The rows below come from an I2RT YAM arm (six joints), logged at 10 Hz.
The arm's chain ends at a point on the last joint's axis. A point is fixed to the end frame.
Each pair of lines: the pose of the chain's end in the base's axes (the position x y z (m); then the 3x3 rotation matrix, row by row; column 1 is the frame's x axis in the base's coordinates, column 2 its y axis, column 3 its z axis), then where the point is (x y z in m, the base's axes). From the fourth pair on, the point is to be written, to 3 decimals.
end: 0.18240, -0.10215, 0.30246; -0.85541, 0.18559, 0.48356; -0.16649, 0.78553, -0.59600; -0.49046, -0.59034, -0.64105
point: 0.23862 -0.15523 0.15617
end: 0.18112, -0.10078, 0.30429; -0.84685, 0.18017, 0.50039; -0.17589, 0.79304, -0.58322; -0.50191, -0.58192, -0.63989
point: 0.23988 -0.15180 0.15827
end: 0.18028, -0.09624, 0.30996; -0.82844, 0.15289, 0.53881; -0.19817, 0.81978, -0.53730; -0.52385, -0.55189, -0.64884
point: 0.24400 -0.13950 0.16351
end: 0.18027, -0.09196, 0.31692; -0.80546, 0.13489, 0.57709; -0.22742, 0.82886, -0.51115; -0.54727, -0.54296, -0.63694
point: 0.250 -0.132 0.172
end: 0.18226, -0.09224, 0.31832; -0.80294, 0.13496, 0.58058; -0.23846, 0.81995, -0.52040; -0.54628, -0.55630, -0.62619
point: 0.252 -0.134 0.174
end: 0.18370, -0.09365, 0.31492; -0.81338, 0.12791, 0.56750; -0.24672, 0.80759, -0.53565; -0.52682, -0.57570, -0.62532
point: 0.251 -0.139 0.171
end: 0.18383, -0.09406, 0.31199; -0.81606, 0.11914, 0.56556; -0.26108, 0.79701, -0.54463; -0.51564, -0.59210, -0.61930
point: 0.250 -0.142 0.168
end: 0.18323, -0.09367, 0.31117; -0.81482, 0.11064, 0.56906; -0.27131, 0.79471, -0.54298; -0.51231, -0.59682, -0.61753
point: 0.250 -0.142 0.167
